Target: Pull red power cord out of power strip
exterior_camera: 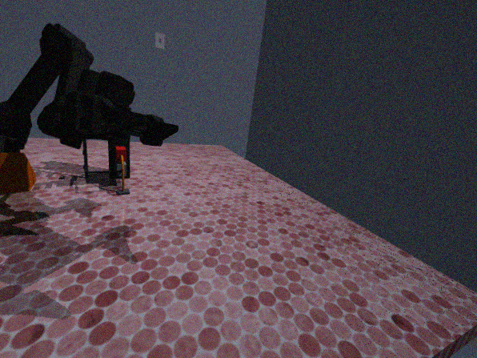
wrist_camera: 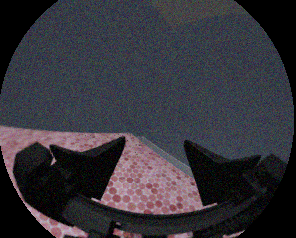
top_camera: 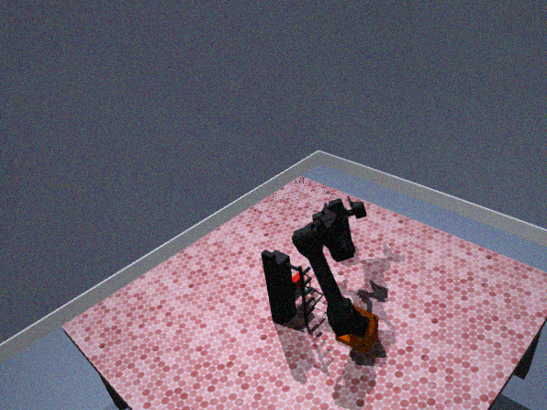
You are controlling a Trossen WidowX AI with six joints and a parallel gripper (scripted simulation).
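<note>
My gripper tip is now 2 cm past the red plug, 34 cm to the right of it and 12 cm above it.
</note>
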